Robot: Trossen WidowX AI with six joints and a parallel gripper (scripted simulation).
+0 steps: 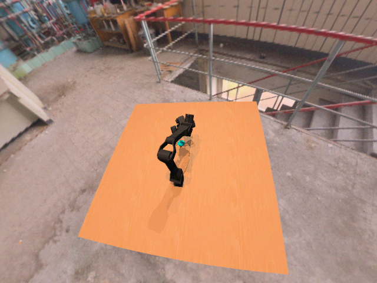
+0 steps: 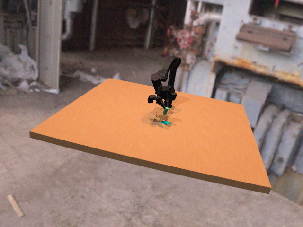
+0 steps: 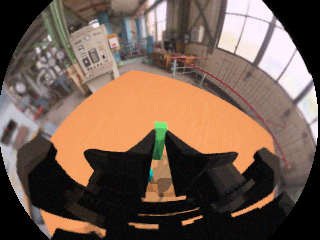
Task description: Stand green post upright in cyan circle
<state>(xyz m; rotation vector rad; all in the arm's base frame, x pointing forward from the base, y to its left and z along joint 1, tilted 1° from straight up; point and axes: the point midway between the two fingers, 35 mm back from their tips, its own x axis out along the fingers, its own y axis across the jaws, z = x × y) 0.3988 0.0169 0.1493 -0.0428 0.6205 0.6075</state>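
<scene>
Now: the cyan circle 130 mm below my gripper tip and 90 mm behind it. Round my gripper tip: green post: 20 mm below, 10 mm behind.
</scene>
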